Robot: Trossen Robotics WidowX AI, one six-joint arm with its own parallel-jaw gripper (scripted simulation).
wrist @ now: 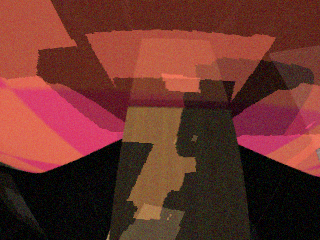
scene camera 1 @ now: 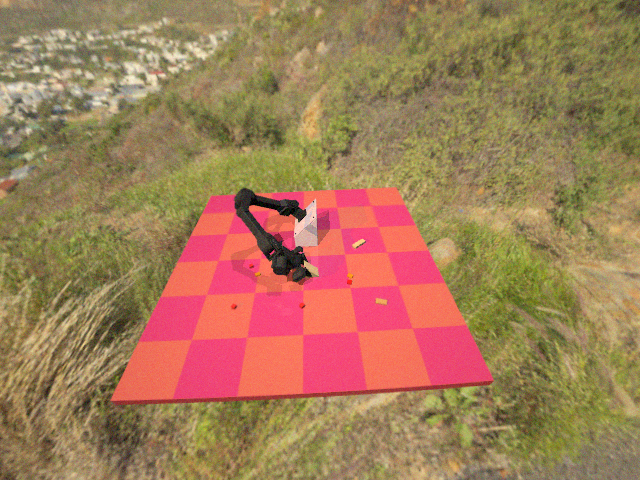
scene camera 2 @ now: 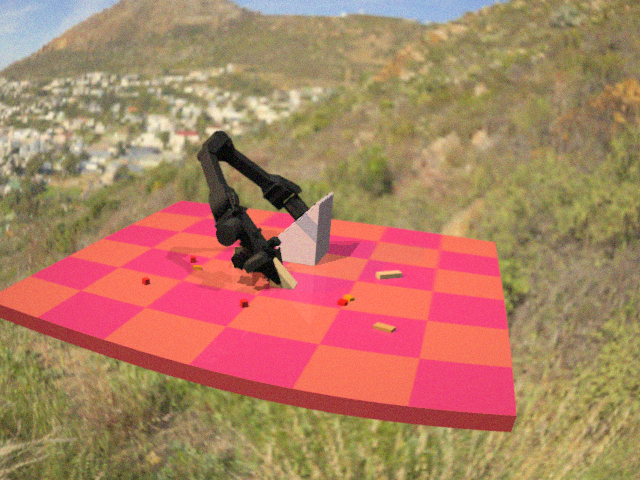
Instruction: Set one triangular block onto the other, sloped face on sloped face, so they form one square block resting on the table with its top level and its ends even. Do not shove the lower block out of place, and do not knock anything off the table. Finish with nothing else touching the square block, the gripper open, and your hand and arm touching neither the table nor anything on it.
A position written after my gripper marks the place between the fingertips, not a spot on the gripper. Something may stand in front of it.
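With my gripper (scene camera 2: pixel 281 280) I am carrying a tan triangular block (wrist: pixel 178 166). I can see my gripper in the wrist view (wrist: pixel 176 144) too.
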